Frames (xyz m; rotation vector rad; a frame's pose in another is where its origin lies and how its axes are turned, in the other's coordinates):
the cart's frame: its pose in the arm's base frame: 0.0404 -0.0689 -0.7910 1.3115 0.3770 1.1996
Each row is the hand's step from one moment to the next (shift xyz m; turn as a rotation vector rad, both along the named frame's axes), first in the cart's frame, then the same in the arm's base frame.
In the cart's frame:
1: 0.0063 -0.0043 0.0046 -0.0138 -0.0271 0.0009
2: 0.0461 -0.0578 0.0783 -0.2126 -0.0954 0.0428
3: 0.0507 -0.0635 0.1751 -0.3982 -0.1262 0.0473
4: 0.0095 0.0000 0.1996 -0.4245 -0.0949 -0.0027
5: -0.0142 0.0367 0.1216 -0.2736 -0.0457 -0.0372
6: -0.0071 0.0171 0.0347 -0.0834 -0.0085 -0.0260
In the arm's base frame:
1: 0.0082 0.0036 0.0001 0.0074 -0.0067 -0.0287
2: 0.1071 0.0076 -0.0089 -0.0087 -0.1803 -0.1535
3: 0.1884 -0.0388 0.0168 -0.0661 -0.3302 -0.2516
4: 0.1623 -0.0979 0.0633 -0.1307 -0.3314 -0.2496
5: 0.0741 -0.0831 0.0627 -0.1194 -0.1978 -0.1580
6: 0.0169 -0.0275 0.0225 -0.0505 -0.0536 -0.0478

